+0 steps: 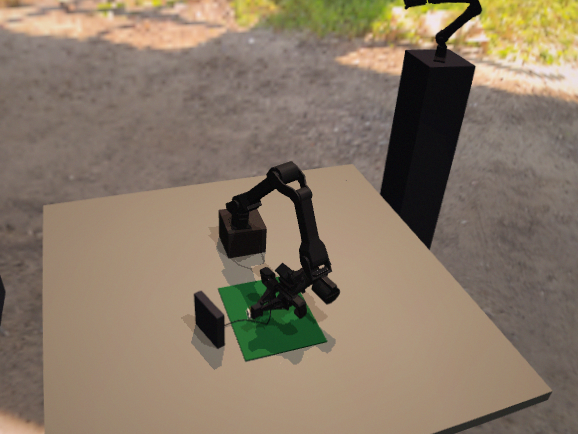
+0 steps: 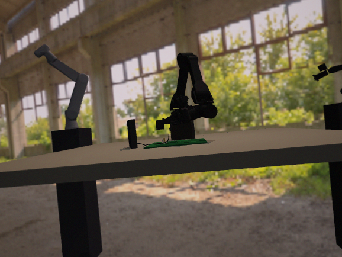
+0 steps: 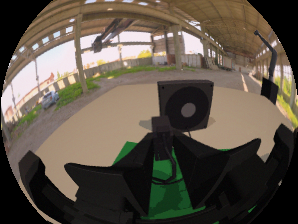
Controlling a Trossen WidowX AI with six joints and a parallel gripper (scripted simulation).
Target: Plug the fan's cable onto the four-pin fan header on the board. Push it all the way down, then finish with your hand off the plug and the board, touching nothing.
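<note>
My gripper tip is now 90 mm above the pale header key, 70 mm past it and 10 mm to the left of it. From my gripper tip the other things lie so: pale fan header: 100 mm below, 70 mm behind, 10 mm to the right; black fan: 120 mm to the right, 40 mm below, 30 mm behind; black plug: 10 mm to the right, 10 mm below.
</note>
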